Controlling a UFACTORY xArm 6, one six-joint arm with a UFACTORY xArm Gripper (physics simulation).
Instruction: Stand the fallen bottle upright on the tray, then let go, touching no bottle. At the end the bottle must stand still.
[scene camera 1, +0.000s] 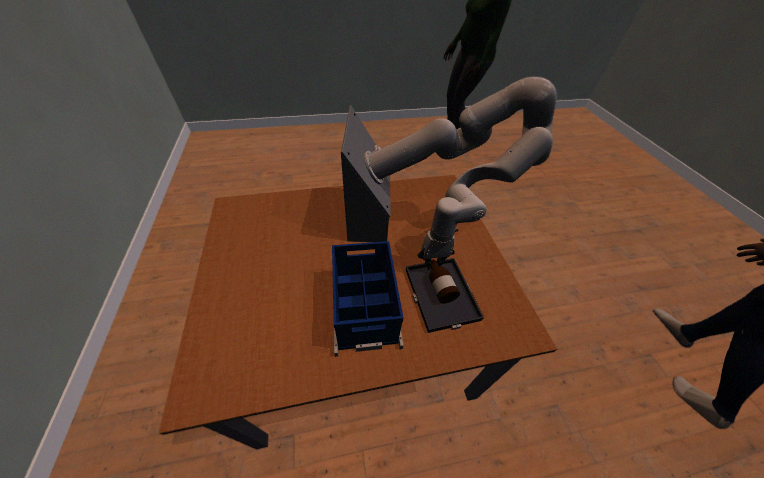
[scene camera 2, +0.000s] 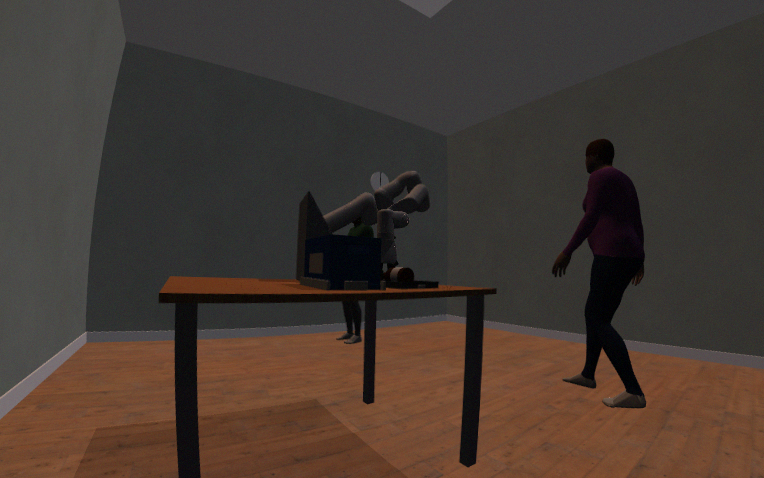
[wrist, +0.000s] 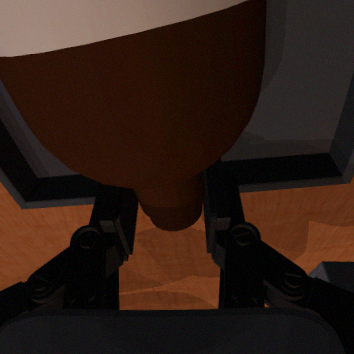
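Where they show: gripper, fingertip midpoint: (scene camera 1: 432, 266) (scene camera 2: 384, 279); arm's base at its link origin: (scene camera 1: 373, 168) (scene camera 2: 321, 227).
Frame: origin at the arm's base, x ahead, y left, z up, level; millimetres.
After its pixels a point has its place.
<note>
The brown bottle with a white label (scene camera 1: 443, 282) {x 395, y 196, z -187 mm} (scene camera 2: 401, 274) {x 439, y 181, z -213 mm} (wrist: 150, 110) {x 356, y 195, z -186 mm} lies on its side on the dark tray (scene camera 1: 436, 319) {x 490, y 160, z -259 mm} (scene camera 2: 430, 284) {x 514, y 268, z -249 mm} (wrist: 290, 169) {x 283, y 128, z -247 mm}. Its base points toward the tray's front, and its neck lies at the tray's rear rim, in the wrist view. My gripper (scene camera 1: 438, 262) {x 290, y 195, z -239 mm} (scene camera 2: 389, 264) (wrist: 168, 171) {x 290, y 195, z -239 mm} is at the neck, pointing down. Its fingers stand partly open, one on each side of the neck, with a narrow gap at the left one; contact at the right one is hard to tell. The bottle is not visibly lifted.
A blue crate (scene camera 1: 369, 337) {x 552, y -70, z -195 mm} (scene camera 2: 343, 264) {x 552, y -115, z -183 mm} with dividers stands beside the tray on the wooden table (scene camera 1: 253, 281) {x 272, y -455, z -264 mm} (scene camera 2: 225, 284) {x 338, y -458, z -264 mm}. The grey arm mount (scene camera 1: 366, 208) {x 128, y -37, z -79 mm} (scene camera 2: 307, 225) {x 117, y -109, z -11 mm} stands behind the crate. One person (scene camera 2: 616, 214) stands right of the table, another (scene camera 1: 476, 45) behind it.
</note>
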